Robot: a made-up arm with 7 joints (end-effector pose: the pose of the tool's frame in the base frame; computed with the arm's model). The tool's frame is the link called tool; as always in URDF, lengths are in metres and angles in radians.
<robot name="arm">
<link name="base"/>
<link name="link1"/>
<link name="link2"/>
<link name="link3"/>
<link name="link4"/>
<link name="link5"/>
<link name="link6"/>
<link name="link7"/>
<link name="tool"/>
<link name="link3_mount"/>
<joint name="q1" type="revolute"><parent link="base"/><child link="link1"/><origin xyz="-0.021 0.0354 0.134" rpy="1.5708 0 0"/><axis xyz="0 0 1"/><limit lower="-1.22" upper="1.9" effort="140" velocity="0.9"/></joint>
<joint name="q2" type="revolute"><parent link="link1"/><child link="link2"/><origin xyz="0.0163 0.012 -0.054" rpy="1.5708 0 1.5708"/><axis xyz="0 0 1"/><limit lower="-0.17" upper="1.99" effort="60" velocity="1.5"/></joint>
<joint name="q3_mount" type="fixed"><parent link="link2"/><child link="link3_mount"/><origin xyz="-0.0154 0.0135 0.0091" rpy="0 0 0"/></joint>
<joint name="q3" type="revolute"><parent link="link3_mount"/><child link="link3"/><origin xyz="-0.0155 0.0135 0.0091" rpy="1.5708 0 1.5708"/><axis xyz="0 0 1"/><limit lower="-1.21" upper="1.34" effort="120" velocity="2.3"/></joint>
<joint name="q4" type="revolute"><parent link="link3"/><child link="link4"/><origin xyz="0.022 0.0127 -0.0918" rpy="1.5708 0 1.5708"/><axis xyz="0 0 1"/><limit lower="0.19" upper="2.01" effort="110" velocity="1.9"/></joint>
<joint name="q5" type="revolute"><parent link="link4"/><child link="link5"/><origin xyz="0.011 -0.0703 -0.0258" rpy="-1.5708 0 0"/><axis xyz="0 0 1"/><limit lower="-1.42" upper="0.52" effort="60" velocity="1.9"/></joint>
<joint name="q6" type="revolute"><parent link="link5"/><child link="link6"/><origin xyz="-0.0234 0.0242 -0.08" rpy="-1.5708 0 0"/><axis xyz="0 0 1"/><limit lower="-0.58" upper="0.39" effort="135" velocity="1"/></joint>
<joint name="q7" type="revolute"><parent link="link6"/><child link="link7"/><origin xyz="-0.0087 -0.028 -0.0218" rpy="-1.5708 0 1.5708"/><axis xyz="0 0 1"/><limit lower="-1.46" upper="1.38" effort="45" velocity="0.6"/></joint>
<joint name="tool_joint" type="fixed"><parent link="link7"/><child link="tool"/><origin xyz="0.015 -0.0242 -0.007" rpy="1.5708 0 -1.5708"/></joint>
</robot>
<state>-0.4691 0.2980 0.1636 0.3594 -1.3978 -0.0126 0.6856</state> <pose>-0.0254 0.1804 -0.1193 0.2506 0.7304 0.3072</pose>
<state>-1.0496 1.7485 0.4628 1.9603 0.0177 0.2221 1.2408</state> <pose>0.1246 0.1594 0.0161 0.0187 0.2744 -0.2843</pose>
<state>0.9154 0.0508 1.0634 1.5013 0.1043 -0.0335 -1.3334</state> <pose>0.1252 0.1805 0.1088 0.1346 1.0115 -1.6946</pose>
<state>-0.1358 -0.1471 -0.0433 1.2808 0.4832 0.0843 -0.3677</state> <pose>0.1184 0.0502 -0.0526 -0.8617 -0.6730 2.0810</pose>
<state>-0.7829 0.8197 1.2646 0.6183 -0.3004 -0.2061 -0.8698</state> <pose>-0.0816 0.2878 0.0506 1.4515 -1.9766 1.0206</pose>
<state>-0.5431 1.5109 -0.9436 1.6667 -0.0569 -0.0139 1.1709</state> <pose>0.0141 0.2021 -0.0657 -0.1211 1.0788 -0.1160</pose>
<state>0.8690 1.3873 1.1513 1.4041 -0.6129 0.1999 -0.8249</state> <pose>-0.0585 0.2351 0.2333 -0.7349 1.8213 -0.4715</pose>
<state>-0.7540 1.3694 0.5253 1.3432 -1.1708 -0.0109 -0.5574</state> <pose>0.1199 0.2237 0.0874 0.6901 -1.5077 -0.9012</pose>
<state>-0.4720 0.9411 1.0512 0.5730 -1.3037 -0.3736 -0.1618</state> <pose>0.0068 0.3201 0.0701 0.8555 -0.9760 0.4150</pose>
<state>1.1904 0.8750 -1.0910 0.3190 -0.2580 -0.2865 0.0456</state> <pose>0.1914 0.2541 0.1441 0.1773 -1.3518 0.2857</pose>
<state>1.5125 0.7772 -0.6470 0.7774 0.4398 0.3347 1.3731</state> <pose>0.2137 0.1789 0.2355 -1.1551 -0.5863 0.2935</pose>
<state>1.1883 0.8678 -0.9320 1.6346 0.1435 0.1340 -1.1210</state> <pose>0.1684 0.1174 0.1959 -0.9400 -2.6929 0.4918</pose>
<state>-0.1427 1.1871 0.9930 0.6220 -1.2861 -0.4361 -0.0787</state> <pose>0.0439 0.3260 0.1417 0.8871 -1.3132 0.3119</pose>
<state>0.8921 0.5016 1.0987 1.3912 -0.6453 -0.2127 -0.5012</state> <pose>0.0563 0.2582 0.1421 -0.0997 2.4429 -1.1058</pose>
